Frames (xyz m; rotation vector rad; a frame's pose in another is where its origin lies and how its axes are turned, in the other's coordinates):
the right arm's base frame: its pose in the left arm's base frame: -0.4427 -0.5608 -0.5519 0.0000 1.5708 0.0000
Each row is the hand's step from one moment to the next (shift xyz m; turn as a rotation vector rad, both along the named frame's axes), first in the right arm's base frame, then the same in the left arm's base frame.
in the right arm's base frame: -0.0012 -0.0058 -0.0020 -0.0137 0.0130 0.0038
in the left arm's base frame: -0.0020 -0.0058 0.0012 0.0038 0.0130 0.0137
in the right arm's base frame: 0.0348 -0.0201 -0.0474 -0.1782 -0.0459 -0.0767
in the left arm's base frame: -0.0474 -0.0201 -0.0348 -0.0767 -0.0459 0.1782
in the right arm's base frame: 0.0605 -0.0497 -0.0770 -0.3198 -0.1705 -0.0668
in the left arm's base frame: -0.0770 -0.0497 -0.0605 -0.0668 -0.1705 0.3198
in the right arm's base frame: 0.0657 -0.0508 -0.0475 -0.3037 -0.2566 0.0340
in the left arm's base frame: -0.0475 -0.0508 -0.0657 0.0340 -0.2566 0.3037
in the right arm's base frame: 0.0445 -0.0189 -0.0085 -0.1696 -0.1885 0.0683
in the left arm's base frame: -0.0085 -0.0189 -0.0445 0.0683 -0.1885 0.1696
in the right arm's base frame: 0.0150 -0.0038 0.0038 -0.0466 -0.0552 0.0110
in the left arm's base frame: 0.0038 -0.0038 -0.0150 0.0110 -0.0552 0.0466
